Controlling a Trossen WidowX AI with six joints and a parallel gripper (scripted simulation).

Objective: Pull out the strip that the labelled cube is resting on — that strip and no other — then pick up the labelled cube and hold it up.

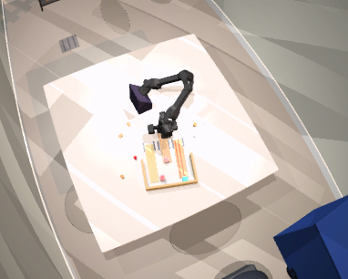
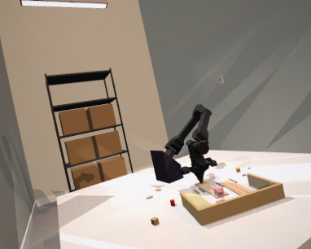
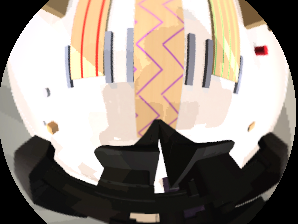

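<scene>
The zigzag strip is 9 cm ahead of my gripper tip and 2 cm to the right of it. The rest, counted from my gripper tip: pink cube 29 cm ahead, 14 cm to the right, 6 cm above.
</scene>
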